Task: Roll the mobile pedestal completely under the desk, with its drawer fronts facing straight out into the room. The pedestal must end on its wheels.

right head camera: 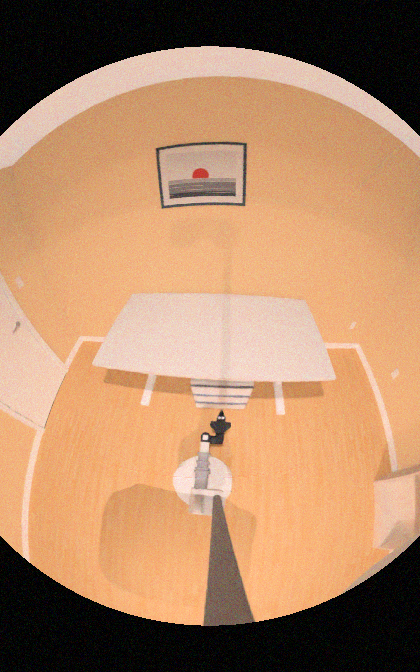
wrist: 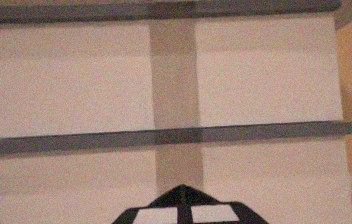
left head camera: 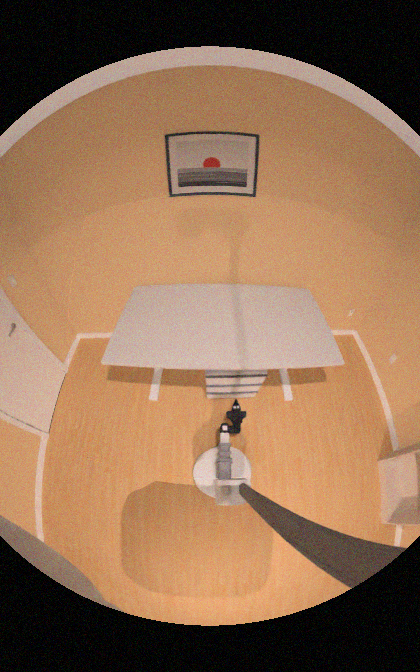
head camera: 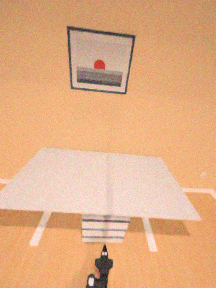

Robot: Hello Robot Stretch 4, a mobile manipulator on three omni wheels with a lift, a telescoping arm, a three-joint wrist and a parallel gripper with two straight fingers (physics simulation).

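The white pedestal (head camera: 104, 231) (left head camera: 235, 384) (right head camera: 222, 394) (wrist: 90, 90) stands upright between the desk's legs, its drawer fronts with dark grey strips facing out toward me. Its top is hidden by the white desk (head camera: 100, 182) (left head camera: 200, 325) (right head camera: 190, 335), and its lower front shows below the desk's front edge. Its wheels do not show. My gripper (head camera: 104, 246) (left head camera: 236, 401) (right head camera: 221, 413) (wrist: 183, 202) is shut and empty, fingertips pointing at the drawer fronts, close in front of them. I cannot tell whether they touch.
White desk legs (head camera: 150, 235) (left head camera: 286, 385) (right head camera: 279, 398) stand to the right and left of the pedestal. A pale box-like piece of furniture (left head camera: 397, 487) (right head camera: 392, 510) stands at the right. A white door (left head camera: 25, 370) (right head camera: 22, 365) is at the left. A framed picture (head camera: 99, 77) hangs above the desk.
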